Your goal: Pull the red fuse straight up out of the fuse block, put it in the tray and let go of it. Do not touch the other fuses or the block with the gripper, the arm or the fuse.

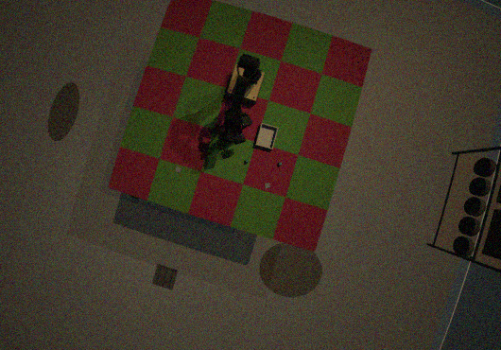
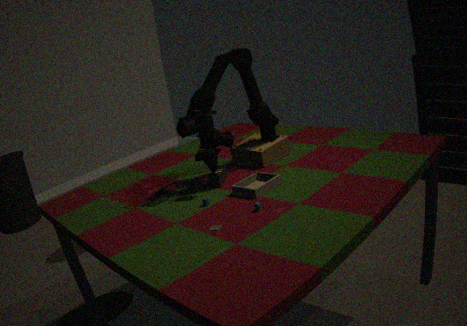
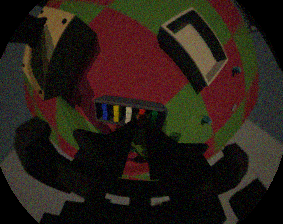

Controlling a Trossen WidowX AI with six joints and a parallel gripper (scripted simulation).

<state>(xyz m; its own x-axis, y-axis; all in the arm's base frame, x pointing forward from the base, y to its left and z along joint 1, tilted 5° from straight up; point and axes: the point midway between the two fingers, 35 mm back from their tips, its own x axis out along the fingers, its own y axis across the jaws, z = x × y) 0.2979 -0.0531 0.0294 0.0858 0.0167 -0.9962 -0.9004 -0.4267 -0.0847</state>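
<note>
The red fuse is 2 cm below my gripper tip. From my gripper tip the other things lie so: tray (1 cm ahead, 18 cm to the left, 4 cm below).
</note>
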